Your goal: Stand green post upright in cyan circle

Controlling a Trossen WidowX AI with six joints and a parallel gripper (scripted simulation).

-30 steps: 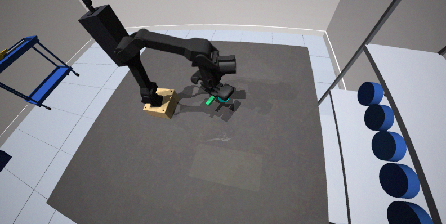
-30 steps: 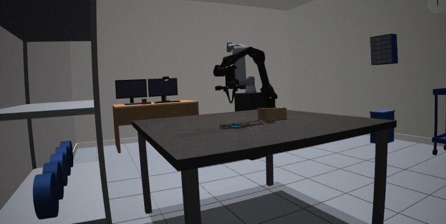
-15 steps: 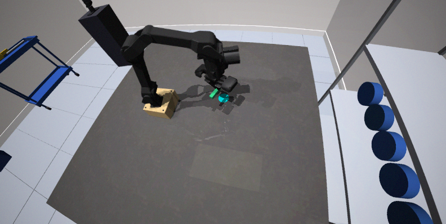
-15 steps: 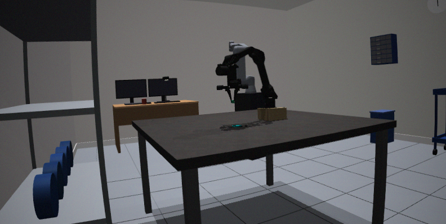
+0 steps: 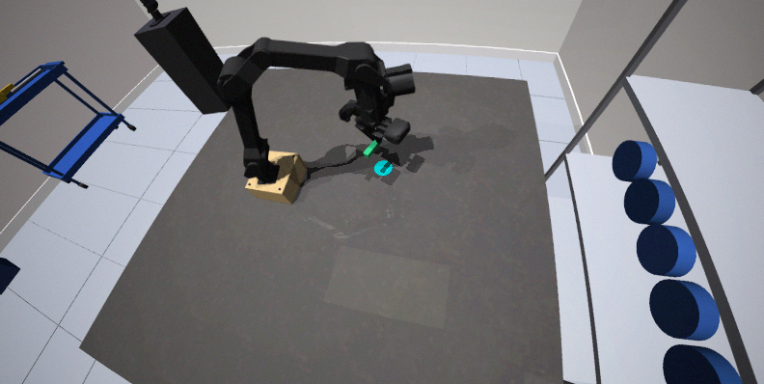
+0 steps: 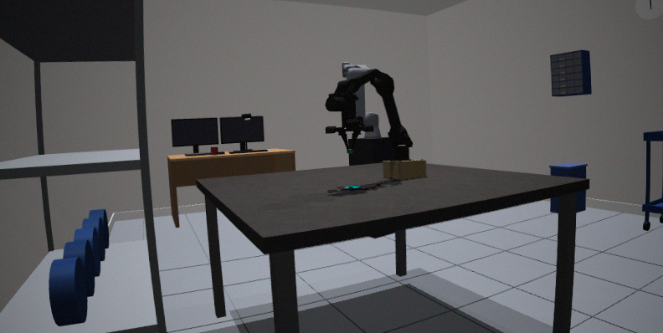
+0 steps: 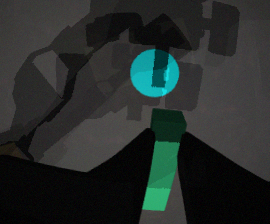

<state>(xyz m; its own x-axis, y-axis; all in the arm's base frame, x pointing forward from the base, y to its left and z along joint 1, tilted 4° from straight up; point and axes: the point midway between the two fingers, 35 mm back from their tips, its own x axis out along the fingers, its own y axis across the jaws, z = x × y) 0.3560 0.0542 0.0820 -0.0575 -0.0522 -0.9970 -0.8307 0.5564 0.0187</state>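
The cyan circle is 14 cm below my gripper tip and 1 cm to the left of it. The rest, counted from my gripper tip: green post: 2 cm to the right, 1 cm behind.
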